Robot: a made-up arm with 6 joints. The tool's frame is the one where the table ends. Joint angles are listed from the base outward.
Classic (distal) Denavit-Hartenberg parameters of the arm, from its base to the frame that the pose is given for. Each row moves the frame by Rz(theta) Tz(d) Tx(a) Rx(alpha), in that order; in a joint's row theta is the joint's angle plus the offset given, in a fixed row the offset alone. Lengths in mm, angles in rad.
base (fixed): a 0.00  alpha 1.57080  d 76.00  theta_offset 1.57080
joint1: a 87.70  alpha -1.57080  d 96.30  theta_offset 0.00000
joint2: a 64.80  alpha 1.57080  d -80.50  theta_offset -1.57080
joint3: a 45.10  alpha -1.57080  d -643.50  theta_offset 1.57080
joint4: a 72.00  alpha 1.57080  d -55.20  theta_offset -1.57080
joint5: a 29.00  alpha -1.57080  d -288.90  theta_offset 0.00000
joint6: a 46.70  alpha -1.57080  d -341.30  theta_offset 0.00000
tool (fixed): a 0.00  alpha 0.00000  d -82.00  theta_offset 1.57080
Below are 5 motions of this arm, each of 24 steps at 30 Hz.
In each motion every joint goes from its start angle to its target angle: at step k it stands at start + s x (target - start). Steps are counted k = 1, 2, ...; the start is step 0. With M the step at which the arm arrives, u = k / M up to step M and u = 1 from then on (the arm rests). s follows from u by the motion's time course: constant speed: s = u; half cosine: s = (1 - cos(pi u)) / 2; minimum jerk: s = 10 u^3 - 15 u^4 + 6 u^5.
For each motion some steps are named. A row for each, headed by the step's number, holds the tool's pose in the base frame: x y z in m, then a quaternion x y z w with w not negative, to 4 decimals.
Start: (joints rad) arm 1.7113 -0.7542 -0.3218 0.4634 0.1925 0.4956
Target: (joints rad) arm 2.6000 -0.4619 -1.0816 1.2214 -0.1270 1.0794
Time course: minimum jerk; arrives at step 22
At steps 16, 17, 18, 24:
16: 0.9792 -0.2874 0.6034 0.2808 -0.1813 0.4942 0.8025
17: 0.9664 -0.3214 0.6290 0.2731 -0.2304 0.4921 0.7939
18: 0.9551 -0.3491 0.6467 0.2669 -0.2673 0.4881 0.7868
24: 0.9389 -0.3859 0.6665 0.2589 -0.3129 0.4804 0.7773

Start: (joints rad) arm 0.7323 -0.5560 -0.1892 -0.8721 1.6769 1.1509
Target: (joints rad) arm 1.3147 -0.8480 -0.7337 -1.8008 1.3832 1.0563
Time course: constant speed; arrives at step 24
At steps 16, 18, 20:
16: 0.2024 0.5105 0.3007 0.5405 0.8287 0.0531 0.1356
18: 0.2190 0.5275 0.3507 0.5709 0.8127 0.0790 0.0852
20: 0.2387 0.5378 0.4049 0.5982 0.7943 0.1015 0.0321

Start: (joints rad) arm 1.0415 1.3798 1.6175 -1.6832 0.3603 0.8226
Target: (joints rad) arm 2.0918 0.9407 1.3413 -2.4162 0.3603 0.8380
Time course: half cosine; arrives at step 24
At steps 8, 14, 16, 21, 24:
8: -0.2410 -0.0751 0.7271 -0.7091 0.5409 -0.4511 0.0332
14: -0.2174 -0.3019 0.8052 -0.6883 0.5790 -0.3966 0.1836
16: -0.2057 -0.3895 0.8080 -0.6759 0.5885 -0.3772 0.2334
21: -0.1808 -0.5536 0.7797 -0.6456 0.6023 -0.3407 0.3230
24: -0.1758 -0.5838 0.7697 -0.6389 0.6044 -0.3338 0.3392

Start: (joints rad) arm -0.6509 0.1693 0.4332 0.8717 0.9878 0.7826
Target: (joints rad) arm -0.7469 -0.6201 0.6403 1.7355 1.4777 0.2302
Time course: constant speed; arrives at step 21
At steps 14, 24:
14: 0.2231 0.9296 -0.2526 -0.5782 -0.5732 -0.5791 0.0407
24: 0.4791 0.8755 -0.3858 0.5527 0.6365 0.5059 0.1830

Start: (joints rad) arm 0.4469 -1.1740 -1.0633 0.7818 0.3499 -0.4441
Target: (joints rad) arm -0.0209 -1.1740 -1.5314 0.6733 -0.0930 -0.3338
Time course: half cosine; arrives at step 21
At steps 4, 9, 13, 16, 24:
4: 0.8793 -0.0407 -0.2248 0.2111 0.5698 -0.3960 0.6884
9: 0.8783 -0.0070 -0.2853 0.2381 0.5955 -0.3507 0.6824
13: 0.8746 0.0197 -0.3404 0.2673 0.6155 -0.3097 0.6737
16: 0.8714 0.0330 -0.3725 0.2871 0.6251 -0.2858 0.6672
24: 0.8689 0.0410 -0.3945 0.3022 0.6306 -0.2693 0.6622

